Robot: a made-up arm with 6 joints.
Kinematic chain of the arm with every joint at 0, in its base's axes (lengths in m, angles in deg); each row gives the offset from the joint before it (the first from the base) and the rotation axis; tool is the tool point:
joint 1: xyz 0 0 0.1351 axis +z
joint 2: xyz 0 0 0 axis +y
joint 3: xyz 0 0 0.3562 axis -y
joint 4: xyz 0 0 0 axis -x
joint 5: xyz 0.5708 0 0 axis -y
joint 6: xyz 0 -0.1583 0 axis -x
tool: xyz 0 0 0
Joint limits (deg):
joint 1: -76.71..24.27
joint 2: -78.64..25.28
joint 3: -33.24..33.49
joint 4: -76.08..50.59
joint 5: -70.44..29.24
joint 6: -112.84..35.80
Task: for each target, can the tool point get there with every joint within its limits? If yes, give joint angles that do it. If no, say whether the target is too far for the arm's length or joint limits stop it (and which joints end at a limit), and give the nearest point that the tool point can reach.
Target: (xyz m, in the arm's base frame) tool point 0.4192 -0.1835 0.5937
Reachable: yes | joints -8.35 -20.52 2.11 -40.35 -30.46 21.84
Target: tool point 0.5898 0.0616 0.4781
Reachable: yes | joints 13.04 0.13 12.66 -62.50 -20.40 -62.28
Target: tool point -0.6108 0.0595 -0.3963
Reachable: no: joint limits stop it (at a limit: joint 1, joint 2, joint 3) | nearest point -0.0157 -0.3569 -0.0948 | short by 0.786 m
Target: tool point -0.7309 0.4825 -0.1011
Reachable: no: joint limits stop it (at a limit: joint 2, joint 3, joint 4) | nearest point -0.5716 0.3774 0.6879 | short by 0.812 m
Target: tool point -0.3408 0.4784 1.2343
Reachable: no: too far | nearest point -0.2407 0.3379 0.9114 | short by 0.366 m
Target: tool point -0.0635 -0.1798 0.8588
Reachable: yes | joints -68.10 -39.06 21.05 -37.29 -59.28 24.13
